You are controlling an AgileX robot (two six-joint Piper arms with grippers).
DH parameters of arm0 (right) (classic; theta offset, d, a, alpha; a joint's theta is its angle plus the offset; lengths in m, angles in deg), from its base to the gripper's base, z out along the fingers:
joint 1: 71.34 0.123 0 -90
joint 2: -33.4 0 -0.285 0
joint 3: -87.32 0 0.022 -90
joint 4: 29.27 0.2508 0 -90
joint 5: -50.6 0 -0.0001 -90
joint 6: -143.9 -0.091 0 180
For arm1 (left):
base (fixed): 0 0 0 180
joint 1: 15.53 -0.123 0 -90
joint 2: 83.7 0 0.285 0
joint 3: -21.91 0 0.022 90
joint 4: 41.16 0.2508 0 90
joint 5: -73.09 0 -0.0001 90
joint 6: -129.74 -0.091 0 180
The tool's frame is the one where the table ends.
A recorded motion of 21 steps. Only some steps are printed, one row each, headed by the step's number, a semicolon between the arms.
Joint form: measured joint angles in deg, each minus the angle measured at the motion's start. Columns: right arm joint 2, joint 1, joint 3, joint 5, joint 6, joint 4; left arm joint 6, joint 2, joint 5, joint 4, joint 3, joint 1.
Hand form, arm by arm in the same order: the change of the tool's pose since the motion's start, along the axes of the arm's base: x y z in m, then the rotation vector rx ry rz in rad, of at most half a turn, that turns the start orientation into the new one. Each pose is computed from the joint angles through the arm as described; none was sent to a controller.
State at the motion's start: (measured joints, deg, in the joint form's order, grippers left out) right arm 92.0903 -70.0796 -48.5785 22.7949 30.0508 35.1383; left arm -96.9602 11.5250 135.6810 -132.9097 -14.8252 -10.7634
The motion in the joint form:
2: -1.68 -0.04 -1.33 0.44 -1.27 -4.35; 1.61 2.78 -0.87 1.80 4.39 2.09
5: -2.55 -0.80 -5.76 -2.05 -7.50 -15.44; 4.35 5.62 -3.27 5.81 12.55 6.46
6: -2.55 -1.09 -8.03 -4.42 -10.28 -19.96; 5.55 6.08 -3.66 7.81 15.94 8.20
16: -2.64 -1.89 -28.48 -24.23 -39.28 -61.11; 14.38 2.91 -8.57 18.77 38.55 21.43
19: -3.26 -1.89 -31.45 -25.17 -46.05 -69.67; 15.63 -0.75 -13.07 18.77 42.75 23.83
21: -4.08 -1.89 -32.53 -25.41 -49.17 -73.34; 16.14 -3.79 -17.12 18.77 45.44 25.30
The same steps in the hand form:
2: -0.0039 -0.0022 0.0101 -0.0564 -0.0482 -0.0010; -0.0030 -0.0078 0.0294 0.0129 -0.1019 -0.0319
5: -0.0059 -0.0066 0.0294 -0.1525 -0.0746 0.0045; -0.0092 -0.0231 0.0756 0.0463 -0.2607 -0.0826
6: -0.0067 -0.0077 0.0376 -0.1886 -0.0686 0.0164; -0.0123 -0.0293 0.0922 0.0593 -0.3149 -0.1102
16: -0.0272 -0.0397 0.1120 -0.4911 0.0500 -0.1958; -0.0273 -0.0775 0.1834 0.0767 -0.5691 -0.2257
19: -0.0344 -0.0504 0.1283 -0.5245 0.0280 -0.3214; -0.0128 -0.0930 0.1905 0.0559 -0.5723 -0.1829
21: -0.0406 -0.0550 0.1361 -0.5309 0.0066 -0.3820; 0.0015 -0.1049 0.1915 0.0482 -0.5707 -0.1367

